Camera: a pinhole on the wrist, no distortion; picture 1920 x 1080 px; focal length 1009.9 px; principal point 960.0 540.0 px. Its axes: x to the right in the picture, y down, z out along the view. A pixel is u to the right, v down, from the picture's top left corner.
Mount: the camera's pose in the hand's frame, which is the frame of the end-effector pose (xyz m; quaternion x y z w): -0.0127 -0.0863 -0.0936 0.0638 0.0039 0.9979 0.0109
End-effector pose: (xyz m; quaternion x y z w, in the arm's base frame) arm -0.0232 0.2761 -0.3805 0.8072 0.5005 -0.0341 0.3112
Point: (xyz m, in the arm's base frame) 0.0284 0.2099 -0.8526
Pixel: 785.0 677.4
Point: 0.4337 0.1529 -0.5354
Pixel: outside the picture
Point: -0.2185 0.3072 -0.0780
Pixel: behind the camera
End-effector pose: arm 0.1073 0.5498 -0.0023 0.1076 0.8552 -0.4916 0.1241
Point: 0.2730 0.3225 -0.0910
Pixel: 1493.4 263.7
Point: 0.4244 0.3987 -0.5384
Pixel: outside the picture
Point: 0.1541 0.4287 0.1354
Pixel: outside the picture
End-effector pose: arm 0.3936 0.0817 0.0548 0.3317 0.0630 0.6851 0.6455
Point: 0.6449 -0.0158 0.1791
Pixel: 1138.2 682.5
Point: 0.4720 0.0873 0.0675
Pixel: 906.4 366.1
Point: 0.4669 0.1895 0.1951
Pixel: 332.4 174.6
